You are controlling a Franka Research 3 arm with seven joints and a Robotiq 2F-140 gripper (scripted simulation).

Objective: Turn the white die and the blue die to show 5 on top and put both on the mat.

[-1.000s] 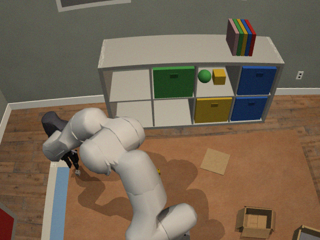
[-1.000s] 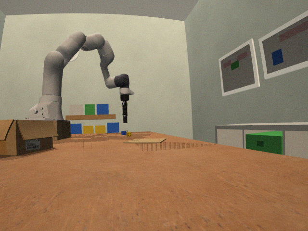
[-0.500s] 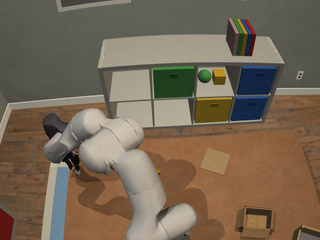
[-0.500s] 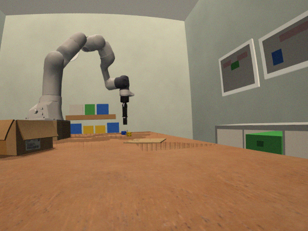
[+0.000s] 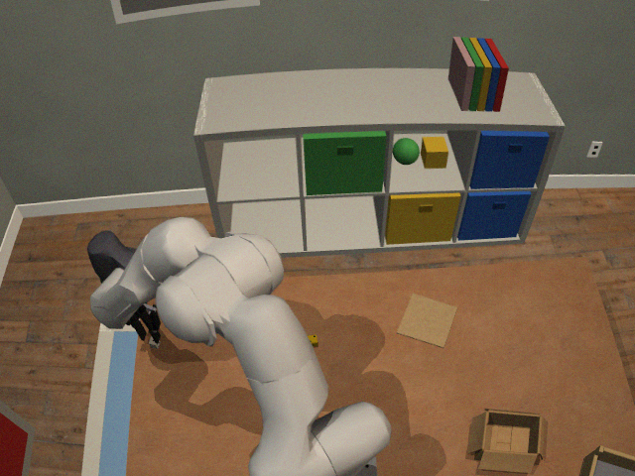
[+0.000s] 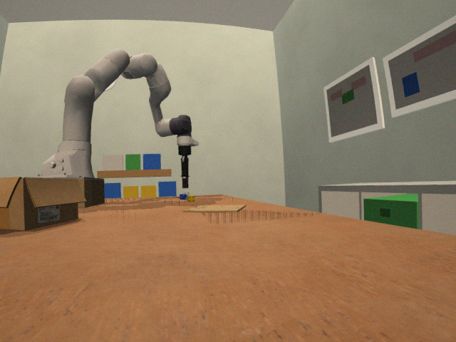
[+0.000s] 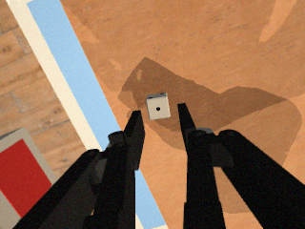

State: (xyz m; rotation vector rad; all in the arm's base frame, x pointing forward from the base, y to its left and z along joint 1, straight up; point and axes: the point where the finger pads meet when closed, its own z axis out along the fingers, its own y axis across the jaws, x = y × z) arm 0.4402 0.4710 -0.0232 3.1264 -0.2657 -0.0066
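My hand is 7 cm above the white die. The rest, counted from my hand: tan mat: 7 cm ahead, 77 cm to the right, 8 cm below; yellow die: 2 cm ahead, 45 cm to the right, 7 cm below; blue die: 2 cm behind, 28 cm to the right, 7 cm below.
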